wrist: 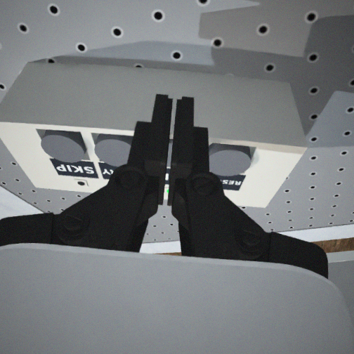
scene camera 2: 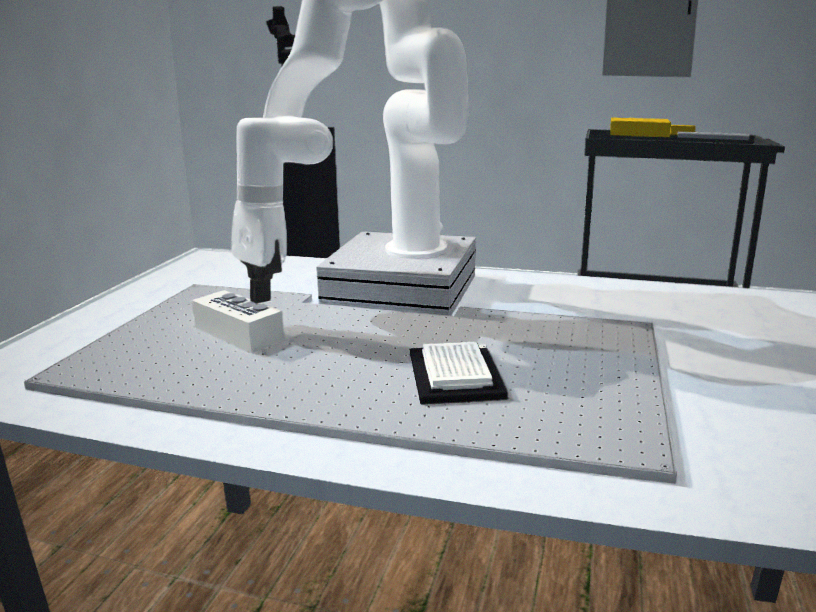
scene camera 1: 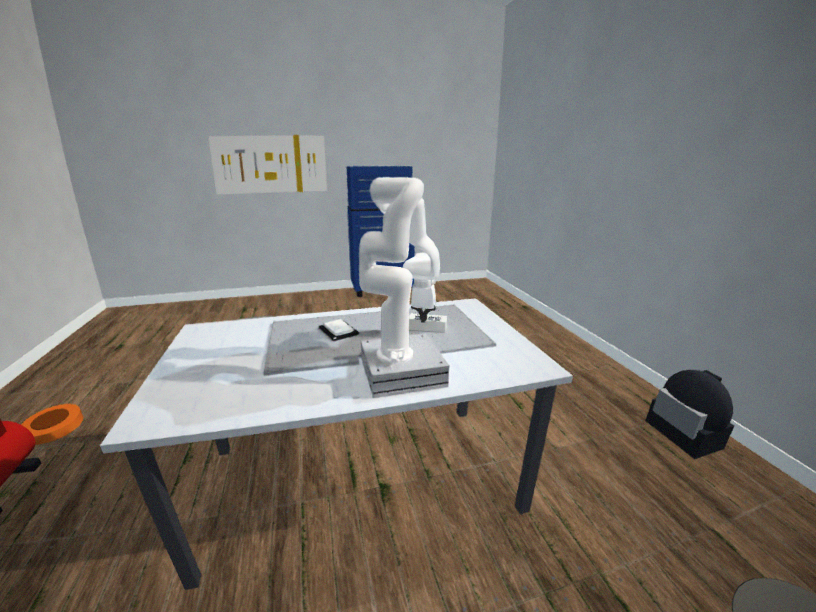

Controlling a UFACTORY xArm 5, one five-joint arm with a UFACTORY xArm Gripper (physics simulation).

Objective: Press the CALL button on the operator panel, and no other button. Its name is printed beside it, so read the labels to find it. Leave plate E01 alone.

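Seen in the pictures: gripper, fingertip midpoint: [scene camera 2: 260, 301] [scene camera 1: 423, 321]; arm's base, link origin: [scene camera 2: 416, 249] [scene camera 1: 394, 354].
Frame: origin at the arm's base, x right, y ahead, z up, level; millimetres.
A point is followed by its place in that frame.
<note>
The off-white operator panel [scene camera 1: 435, 325] {x 208, y 317, z -41 mm} [scene camera 2: 224, 324] {x 178, y 398, z -41 mm} [wrist: 80, 95] stands on the perforated board. In the wrist view its labels are upside down: the SKIP button [wrist: 63, 146], a button [wrist: 113, 151] whose label ends in "RY", and a button [wrist: 229, 160] with a label starting "RES". Between the last two, the fingers hide a button place and nearly all its label; CALL cannot be read. A small green light [wrist: 168, 190] shows between the fingers there. My gripper [scene camera 1: 423, 320] {x 155, y 325, z -21 mm} [scene camera 2: 260, 300] {x 155, y 325, z -21 mm} [wrist: 172, 120] is shut and empty, fingers down over the panel; contact cannot be told.
A white ribbed plate [scene camera 1: 339, 326] {x -215, y 365, z -48 mm} [scene camera 2: 456, 363] {x -224, y 381, z -48 mm} lies on a black pad [scene camera 2: 461, 397] {x -255, y 445, z -65 mm} on the perforated board [scene camera 2: 342, 401] {x -103, y 504, z -73 mm}; no name is legible on it. The arm's grey base block [scene camera 1: 408, 378] {x 34, y -114, z -28 mm} [scene camera 2: 385, 289] {x 2, y 145, z -39 mm} stands on the white table [scene camera 1: 230, 408] {x -535, y -144, z -86 mm} behind the board in scene camera 2's view.
</note>
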